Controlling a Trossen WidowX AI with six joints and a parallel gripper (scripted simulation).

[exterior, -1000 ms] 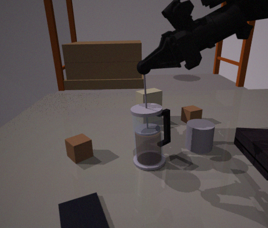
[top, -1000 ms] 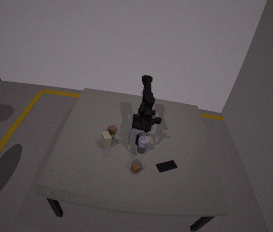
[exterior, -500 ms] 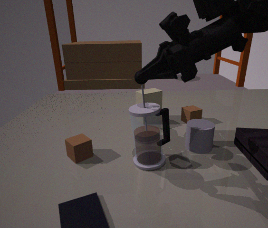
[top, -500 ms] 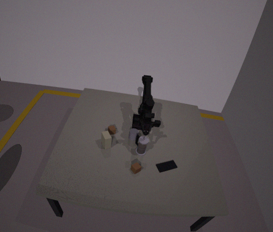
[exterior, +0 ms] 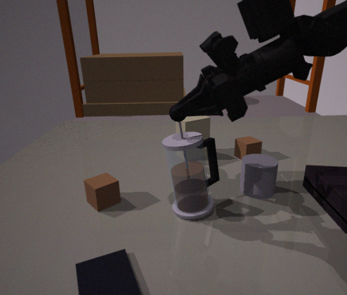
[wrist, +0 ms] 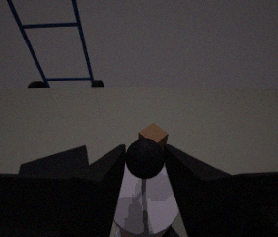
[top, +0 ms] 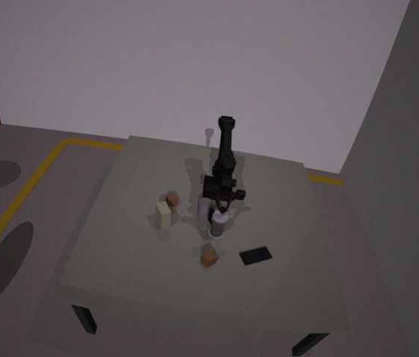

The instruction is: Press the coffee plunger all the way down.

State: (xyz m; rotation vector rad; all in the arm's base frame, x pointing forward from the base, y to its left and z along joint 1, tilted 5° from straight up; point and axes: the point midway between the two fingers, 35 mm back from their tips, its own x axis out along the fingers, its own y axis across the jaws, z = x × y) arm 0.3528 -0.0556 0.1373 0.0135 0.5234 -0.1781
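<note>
The glass coffee press lies 3 cm behind my gripper tip and 9 cm below it. Round my gripper tip: grey cylinder 18 cm behind, 3 cm to the right, 16 cm below.
</note>
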